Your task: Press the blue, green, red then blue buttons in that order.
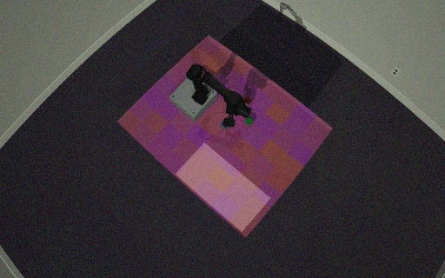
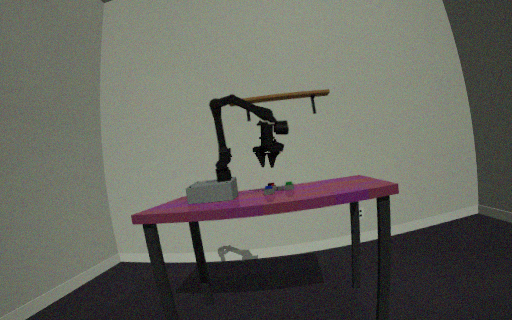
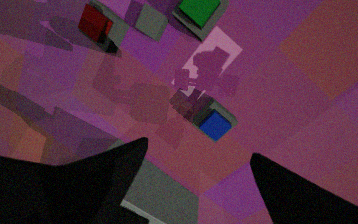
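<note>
Right now my gripper tip is 10 mm past the blue button, 30 mm to the left of it and 90 mm above it. Also, from my gripper tip: green button: 100 mm ahead, 70 mm to the left, 90 mm below.
</note>
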